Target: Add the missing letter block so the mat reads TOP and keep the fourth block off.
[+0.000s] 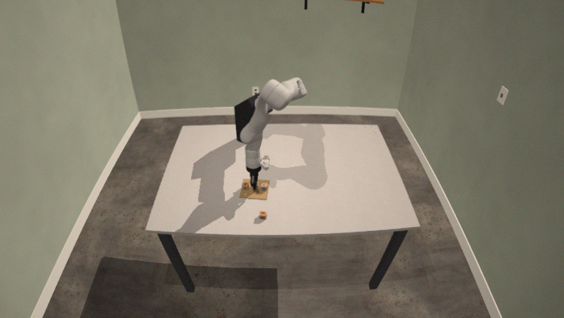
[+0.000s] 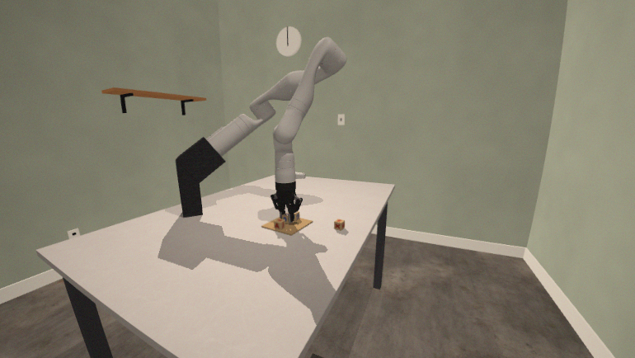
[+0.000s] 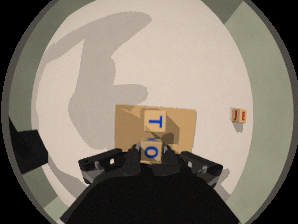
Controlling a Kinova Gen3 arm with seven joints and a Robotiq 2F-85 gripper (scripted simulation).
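My gripper is now 3 cm above the tan mat. Also, from my hand: red-lettered block 5 cm to the right, 1 cm below, 1 cm ahead.
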